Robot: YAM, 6 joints.
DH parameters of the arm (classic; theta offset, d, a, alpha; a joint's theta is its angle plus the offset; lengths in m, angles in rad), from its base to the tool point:
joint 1: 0 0.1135 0.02 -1.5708
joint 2: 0 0 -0.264 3.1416
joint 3: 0.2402 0 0.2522 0
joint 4: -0.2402 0 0.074 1.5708
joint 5: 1.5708 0 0 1.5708
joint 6: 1.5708 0.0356 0 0
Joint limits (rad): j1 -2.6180..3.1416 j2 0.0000..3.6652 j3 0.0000..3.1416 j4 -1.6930..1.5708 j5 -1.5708..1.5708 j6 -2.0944..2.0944
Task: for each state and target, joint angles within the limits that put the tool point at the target. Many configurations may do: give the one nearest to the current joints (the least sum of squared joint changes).
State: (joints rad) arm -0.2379 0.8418 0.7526 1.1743 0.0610 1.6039
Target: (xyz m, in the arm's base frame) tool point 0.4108 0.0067 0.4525
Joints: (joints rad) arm 0.0189 1.7914 1.5813 0.9493 0.0301 1.6039
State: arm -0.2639 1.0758 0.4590 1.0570 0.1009 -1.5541
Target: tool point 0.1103 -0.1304 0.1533
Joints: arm -0.8206 1.0416 0.0000 0.9778 0.2327 -1.5541
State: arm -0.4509 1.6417 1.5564 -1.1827 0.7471 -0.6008
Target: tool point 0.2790 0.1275 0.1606
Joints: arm 0.4974 1.9061 1.2402 -1.2068 0.6331 -0.6008
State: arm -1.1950 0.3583 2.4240 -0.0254 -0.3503 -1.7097
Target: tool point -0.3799 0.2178 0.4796
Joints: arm -0.4958 0.2867 2.3270 -0.0877 -0.3090 -1.7097
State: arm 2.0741 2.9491 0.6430 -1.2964 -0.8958 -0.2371
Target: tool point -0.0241 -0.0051 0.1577
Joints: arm 2.3466 2.6916 0.0000 -1.5134 -0.6231 -0.2371
